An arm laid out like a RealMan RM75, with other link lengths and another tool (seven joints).
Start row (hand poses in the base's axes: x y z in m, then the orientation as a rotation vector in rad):
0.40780 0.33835 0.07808 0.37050 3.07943 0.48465
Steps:
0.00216 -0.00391 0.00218 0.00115 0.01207 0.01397
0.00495 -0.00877 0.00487 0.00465 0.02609 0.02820
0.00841 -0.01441 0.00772 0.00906 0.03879 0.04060
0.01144 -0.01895 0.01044 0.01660 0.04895 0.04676
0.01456 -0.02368 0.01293 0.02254 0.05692 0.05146
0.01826 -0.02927 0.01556 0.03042 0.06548 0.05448
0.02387 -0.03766 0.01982 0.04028 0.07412 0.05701
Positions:
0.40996 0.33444 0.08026 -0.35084 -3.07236 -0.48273
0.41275 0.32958 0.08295 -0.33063 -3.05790 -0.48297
0.41621 0.32394 0.08580 -0.31322 -3.04426 -0.48503
0.41924 0.31940 0.08852 -0.30510 -3.03183 -0.49273
0.42236 0.31467 0.09101 -0.29897 -3.02204 -0.49876
0.42606 0.30908 0.09364 -0.29549 -3.01096 -0.50746
0.43167 0.30069 0.09790 -0.29276 -2.99903 -0.51901

